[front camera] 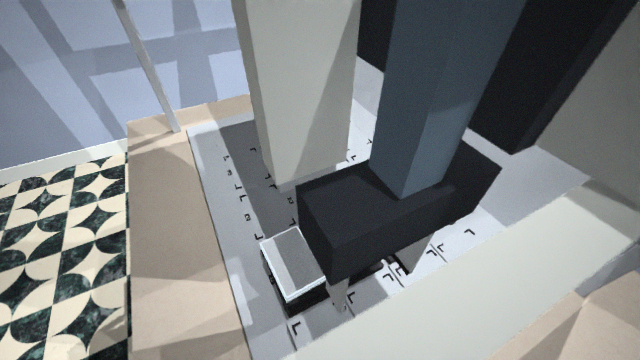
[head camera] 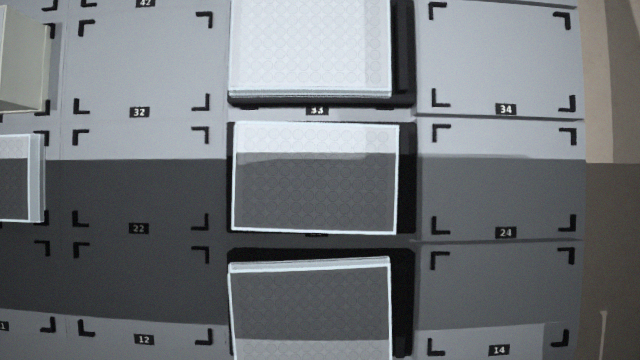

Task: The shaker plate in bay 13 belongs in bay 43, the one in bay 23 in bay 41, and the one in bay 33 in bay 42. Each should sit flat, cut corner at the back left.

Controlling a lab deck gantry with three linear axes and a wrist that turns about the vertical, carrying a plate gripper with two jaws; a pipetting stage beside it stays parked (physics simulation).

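Frame: origin at the robot's base, x ahead, y left, z up, level; millimetres.
Seen in the pictures: gripper, fingertip midpoint: (front camera: 369, 280); robot's base at its link origin: (front camera: 225, 158).
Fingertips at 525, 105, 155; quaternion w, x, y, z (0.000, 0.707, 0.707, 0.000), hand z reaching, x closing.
Observation:
Offsets run from my fingertips to a thing's middle, as dx, dy, dz. "spot": to the spot under its first point.
A pale lidded plate @[-137, -62, -126] (head camera: 310, 305) (front camera: 295, 260) lies on the black shaker in bay 13, turned slightly askew. A second plate @[-134, +46, -126] (head camera: 315, 180) lies on the bay 23 shaker, slightly turned. A third plate @[-138, +153, -126] (head camera: 310, 45) lies square on the bay 33 shaker. The gripper body hides the second and third plates in the front view. My gripper (front camera: 375, 290) is lowered, open and empty, its jaws set wide on either side of the bay 23 row; its exact height is unclear. It does not show in the head view. Cut corners cannot be made out.
Another plate @[spot: -415, +46, -141] (head camera: 15, 177) stands in bay 21, with a pale block @[spot: -399, +149, -130] (head camera: 22, 62) in bay 31 behind it. Bay label 42 @[spot: -297, +212, -155] (head camera: 145, 3) shows at the top edge. The beige pipetting stage (front camera: 305, 90) stands behind the gripper. A pale beam (front camera: 450, 270) crosses the front view's foreground.

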